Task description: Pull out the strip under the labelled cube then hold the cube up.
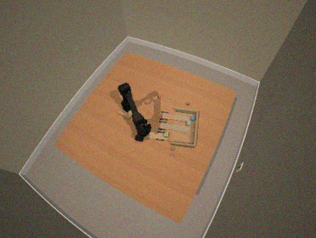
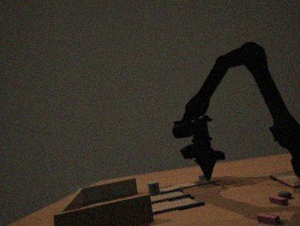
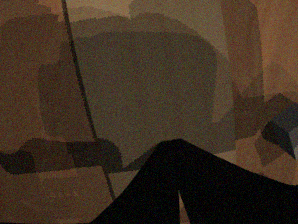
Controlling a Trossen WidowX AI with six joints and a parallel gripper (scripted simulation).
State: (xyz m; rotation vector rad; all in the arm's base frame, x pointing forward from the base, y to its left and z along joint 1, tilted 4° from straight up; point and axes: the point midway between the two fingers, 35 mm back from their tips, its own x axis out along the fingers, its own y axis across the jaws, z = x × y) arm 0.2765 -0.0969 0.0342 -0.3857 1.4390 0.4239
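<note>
My gripper tip is 3 cm short of the cube and 5 cm to the left of it. Round my gripper tip: strip: 8 cm ahead, 5 cm to the left.
</note>
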